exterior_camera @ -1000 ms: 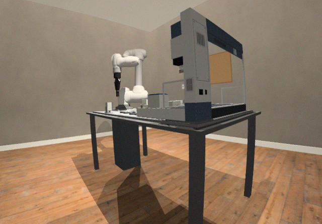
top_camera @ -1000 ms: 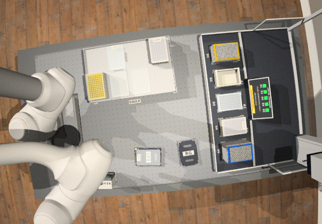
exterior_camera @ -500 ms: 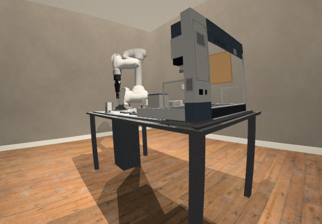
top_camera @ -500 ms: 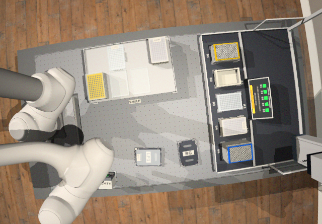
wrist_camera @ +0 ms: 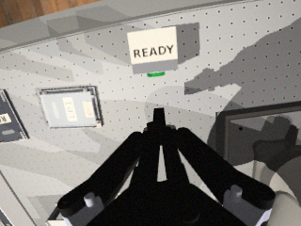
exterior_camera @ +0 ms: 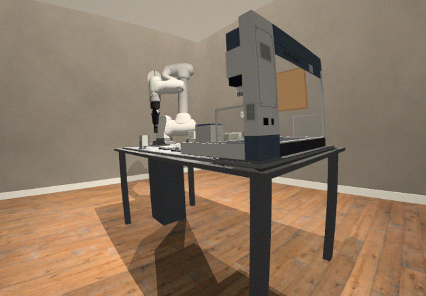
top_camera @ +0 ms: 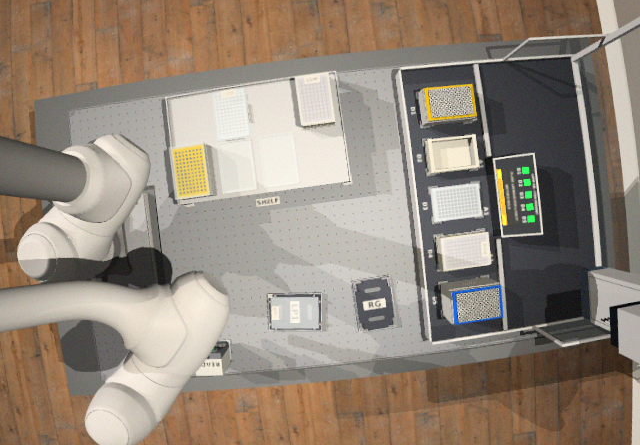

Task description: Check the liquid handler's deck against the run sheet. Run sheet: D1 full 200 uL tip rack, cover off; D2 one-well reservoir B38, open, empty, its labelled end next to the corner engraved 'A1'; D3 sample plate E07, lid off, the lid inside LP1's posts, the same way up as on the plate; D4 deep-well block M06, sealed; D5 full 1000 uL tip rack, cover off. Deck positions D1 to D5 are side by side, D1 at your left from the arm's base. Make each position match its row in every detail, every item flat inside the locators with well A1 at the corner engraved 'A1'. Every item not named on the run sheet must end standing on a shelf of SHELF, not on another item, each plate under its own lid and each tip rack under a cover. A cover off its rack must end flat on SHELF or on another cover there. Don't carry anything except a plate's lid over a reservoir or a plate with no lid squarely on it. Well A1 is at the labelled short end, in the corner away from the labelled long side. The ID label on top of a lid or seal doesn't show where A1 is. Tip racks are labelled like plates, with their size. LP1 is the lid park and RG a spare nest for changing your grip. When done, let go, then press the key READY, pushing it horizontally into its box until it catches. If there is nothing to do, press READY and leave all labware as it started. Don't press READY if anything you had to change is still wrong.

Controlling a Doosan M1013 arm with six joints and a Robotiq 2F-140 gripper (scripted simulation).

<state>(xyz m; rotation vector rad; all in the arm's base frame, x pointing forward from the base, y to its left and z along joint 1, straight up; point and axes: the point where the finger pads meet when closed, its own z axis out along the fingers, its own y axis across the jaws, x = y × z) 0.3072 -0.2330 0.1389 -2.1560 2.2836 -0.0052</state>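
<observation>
My hand is 90 mm above the READY key box and 80 mm to the left of it. The rest, counted from my hand: lid (220 mm ahead, 140 mm below, 10 mm to the right); then RG nest (440 mm ahead, 150 mm below, 10 mm to the right); then LP1 (220 mm ahead, 150 mm below, 10 mm to the right).
</observation>
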